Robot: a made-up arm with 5 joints.
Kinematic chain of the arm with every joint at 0, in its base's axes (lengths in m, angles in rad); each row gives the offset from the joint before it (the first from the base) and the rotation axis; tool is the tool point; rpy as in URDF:
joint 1: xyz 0 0 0.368 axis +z
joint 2: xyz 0 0 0 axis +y
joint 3: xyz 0.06 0 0.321 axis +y
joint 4: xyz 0.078 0 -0.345 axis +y
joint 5: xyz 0.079 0 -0.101 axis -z
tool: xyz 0 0 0 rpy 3.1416 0 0
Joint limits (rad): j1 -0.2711..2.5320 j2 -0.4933..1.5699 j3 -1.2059..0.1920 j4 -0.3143..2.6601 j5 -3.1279..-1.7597
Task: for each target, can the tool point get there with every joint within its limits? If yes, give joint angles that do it. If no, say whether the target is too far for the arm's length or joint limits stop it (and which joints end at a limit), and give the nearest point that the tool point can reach.
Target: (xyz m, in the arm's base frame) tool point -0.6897 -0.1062 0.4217
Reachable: no: joint limits stop it (at a limit: joint 1) | nearest point -0.4138 0.2889 0.4217 | short by 0.482 m
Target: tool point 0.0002 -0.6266 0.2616
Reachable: no: joint limits stop it (at a limit: joint 2) | nearest point 0.0001 -0.1603 0.2846 | short by 0.467 m
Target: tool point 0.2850 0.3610 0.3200
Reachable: yes | joints 0.9025 0.2283 -0.8399 0.7267 -2.5643
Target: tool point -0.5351 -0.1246 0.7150
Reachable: no: joint limits stop it (at a limit: joint 1) | nearest point -0.3012 0.2103 0.7150 | short by 0.409 m
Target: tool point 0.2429 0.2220 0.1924
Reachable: yes | joints 0.7404 0.4745 -0.7461 1.2418 -2.8038
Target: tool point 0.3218 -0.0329 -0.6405
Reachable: no: too far | nearest point 0.2808 -0.0287 -0.1696 | short by 0.473 m
